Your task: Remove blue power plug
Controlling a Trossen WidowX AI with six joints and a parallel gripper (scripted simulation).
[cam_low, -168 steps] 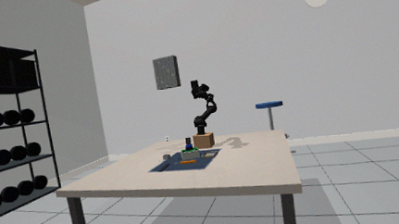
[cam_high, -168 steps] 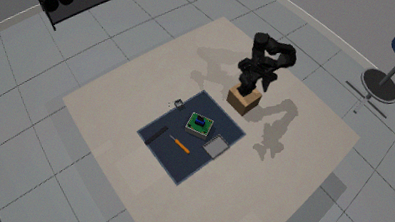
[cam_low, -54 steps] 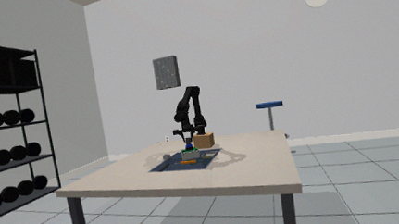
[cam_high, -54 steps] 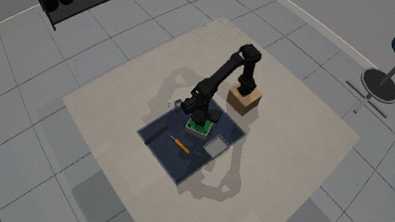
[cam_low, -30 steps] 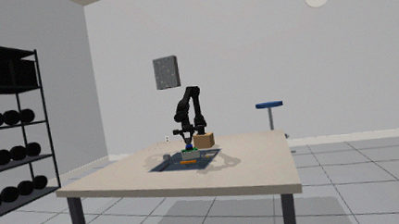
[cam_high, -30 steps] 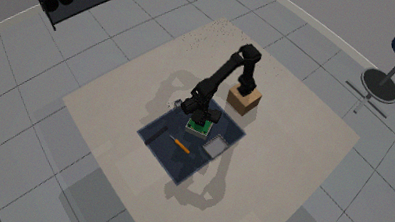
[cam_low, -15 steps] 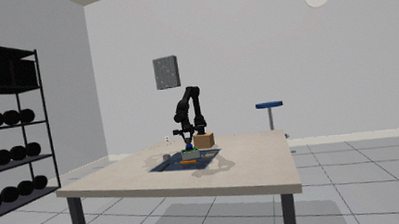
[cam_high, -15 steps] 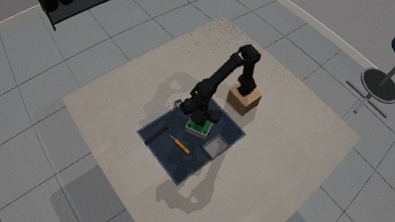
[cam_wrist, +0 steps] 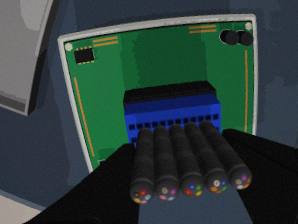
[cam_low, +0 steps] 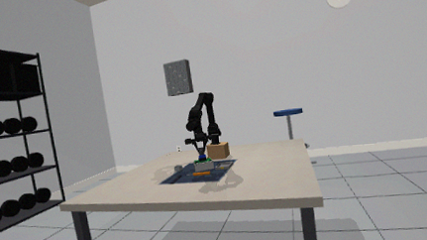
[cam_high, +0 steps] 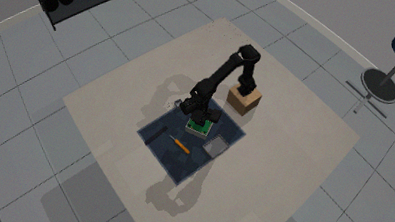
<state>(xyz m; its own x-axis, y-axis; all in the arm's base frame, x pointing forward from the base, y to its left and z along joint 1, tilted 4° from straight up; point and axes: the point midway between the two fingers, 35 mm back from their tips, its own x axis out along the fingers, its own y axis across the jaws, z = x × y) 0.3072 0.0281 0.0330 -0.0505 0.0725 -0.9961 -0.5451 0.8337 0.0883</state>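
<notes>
Right now my gripper tip is 20 mm above the blue power plug. Round my gripper tip: dark blue mat: 110 mm below, 50 mm ahead; then dark spudger bar: 220 mm ahead, 110 mm below, 80 mm to the right.
</notes>
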